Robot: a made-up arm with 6 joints. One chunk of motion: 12 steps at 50 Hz.
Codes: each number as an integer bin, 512 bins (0 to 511) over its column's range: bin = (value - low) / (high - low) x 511, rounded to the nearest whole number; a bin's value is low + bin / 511 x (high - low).
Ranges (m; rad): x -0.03..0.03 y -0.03..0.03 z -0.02..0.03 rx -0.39..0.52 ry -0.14..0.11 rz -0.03..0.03
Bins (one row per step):
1: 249 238 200 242 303 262
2: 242 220 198 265 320 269
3: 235 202 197 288 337 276
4: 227 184 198 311 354 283
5: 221 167 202 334 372 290
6: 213 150 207 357 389 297
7: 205 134 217 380 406 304
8: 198 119 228 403 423 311
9: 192 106 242 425 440 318
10: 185 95 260 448 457 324
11: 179 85 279 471 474 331
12: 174 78 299 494 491 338
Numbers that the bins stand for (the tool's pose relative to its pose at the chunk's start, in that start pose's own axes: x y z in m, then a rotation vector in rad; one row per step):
1: -0.0008 -0.0021 -0.0004 0.0410 0.0082 0.0008
2: -0.0016 -0.0042 -0.0006 0.0819 0.0166 0.0016
3: -0.0024 -0.0063 -0.0007 0.1229 0.0249 0.0024
4: -0.0033 -0.0084 -0.0006 0.1638 0.0332 0.0032
5: -0.0041 -0.0104 -0.0002 0.2048 0.0420 0.0041
6: -0.0050 -0.0124 0.0003 0.2458 0.0503 0.0049
7: -0.0059 -0.0143 0.0012 0.2867 0.0586 0.0057
8: -0.0068 -0.0160 0.0023 0.3277 0.0669 0.0065
9: -0.0075 -0.0176 0.0037 0.3668 0.0753 0.0073
10: -0.0083 -0.0188 0.0054 0.4078 0.0836 0.0080
11: -0.0090 -0.0200 0.0073 0.4488 0.0919 0.0089
12: -0.0096 -0.0208 0.0093 0.4897 0.1002 0.0097

